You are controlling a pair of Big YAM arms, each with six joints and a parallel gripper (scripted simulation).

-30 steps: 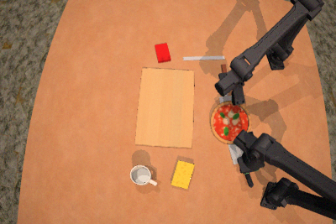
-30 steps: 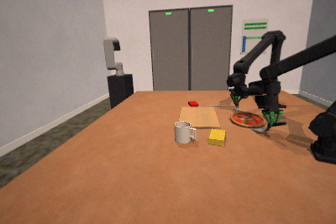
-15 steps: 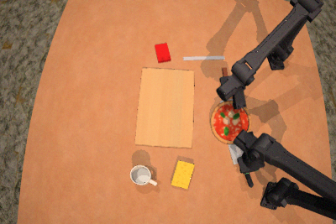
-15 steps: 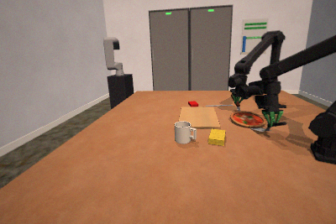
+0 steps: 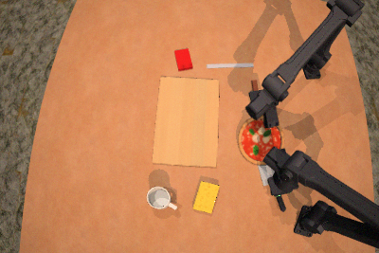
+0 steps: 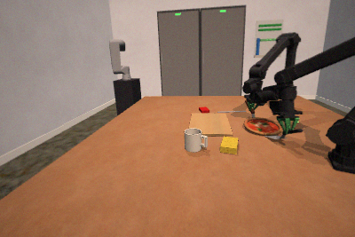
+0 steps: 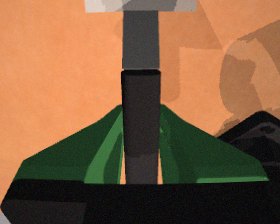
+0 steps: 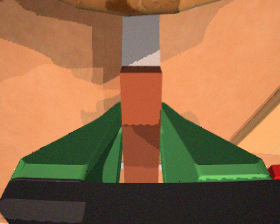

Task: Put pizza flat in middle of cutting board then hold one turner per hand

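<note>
Now: right hand 13 cm to the right of the pizza, 6 cm above it and 4 cm past it. Also, from my right hand: wooden cutting board (26 cm ahead, 9 cm to the left, 7 cm below); thin grey strip (19 cm to the right, 11 cm ahead, 8 cm below); brown-handled turner (3 cm to the left, 3 cm below, 1 cm behind).
</note>
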